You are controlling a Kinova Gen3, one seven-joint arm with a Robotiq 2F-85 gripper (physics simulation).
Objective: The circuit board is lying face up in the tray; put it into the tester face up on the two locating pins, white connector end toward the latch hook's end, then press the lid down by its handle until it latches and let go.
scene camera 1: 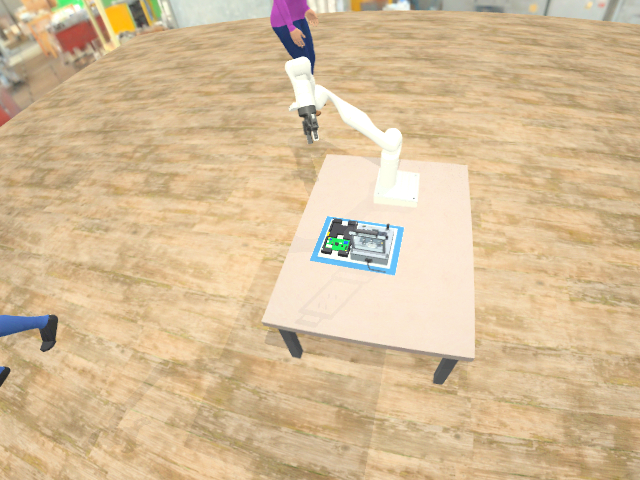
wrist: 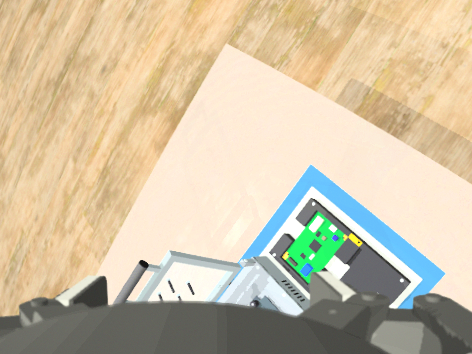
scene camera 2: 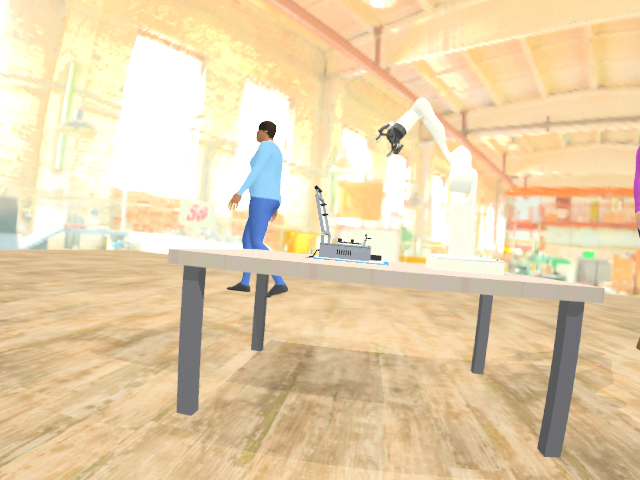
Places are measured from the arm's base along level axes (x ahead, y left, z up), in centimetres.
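Pixels of known places: gripper, between the fingertips: (scene camera 1: pixel 313 142) (wrist: pixel 209 298) (scene camera 2: pixel 381 149); arm's base, origin of its link: (scene camera 1: pixel 387 182) (scene camera 2: pixel 460 255).
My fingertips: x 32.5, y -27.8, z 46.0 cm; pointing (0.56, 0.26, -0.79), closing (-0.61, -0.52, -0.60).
Observation:
For each thing: its top centre in the pictures, then the offset to it from my fingertips. "spot": a spot on its surface instead. Level surfaces: height alone.
- green circuit board, centre of its top: (wrist: pixel 312 247) (scene camera 1: pixel 337 243) dx +12.6, dy +9.0, dz -48.8 cm
- dark tray, a spot on its surface: (wrist: pixel 382 272) spot: dx +0.8, dy +4.7, dz -49.7 cm
- dark handle, a spot on its surface: (wrist: pixel 132 282) spot: dx +23.5, dy +24.2, dz -24.2 cm
- latch hook, centre of its top: (scene camera 2: pixel 368 233) (scene camera 1: pixel 388 223) dx +3.2, dy +32.2, dz -40.8 cm
- blue-bordered mat, height of its surface: dz -51.3 cm
- dark cable, a spot on its surface: (scene camera 1: pixel 378 270) spot: dx +23.9, dy +30.7, dz -50.7 cm
The green circuit board (scene camera 1: pixel 338 244) (wrist: pixel 315 245) lies face up in the dark tray (scene camera 1: pixel 338 230) (wrist: pixel 382 272). The grey tester (scene camera 1: pixel 369 258) (scene camera 2: pixel 341 251) (wrist: pixel 262 281) stands beside the tray. Its lid (scene camera 2: pixel 323 222) (wrist: pixel 200 258) stands open, nearly upright, with the dark handle (scene camera 2: pixel 317 188) (wrist: pixel 132 282) at its free end. The latch hook (scene camera 1: pixel 387 226) (scene camera 2: pixel 367 237) stands at the end opposite the hinge. My gripper (scene camera 1: pixel 312 140) (scene camera 2: pixel 384 146) (wrist: pixel 209 298) is open and empty, high up and well away from board and tester. In the wrist view it hides part of the tester, including the locating pins.
A blue-bordered mat (scene camera 1: pixel 398 250) (wrist: pixel 425 281) lies under tray and tester on the table (scene camera 1: pixel 413 310) (scene camera 2: pixel 232 260) (wrist: pixel 200 175). A dark cable (scene camera 1: pixel 378 270) runs from the tester. The arm's white base (scene camera 1: pixel 398 195) (scene camera 2: pixel 465 264) stands behind. People (scene camera 1: pixel 292 36) (scene camera 2: pixel 266 170) are near the table.

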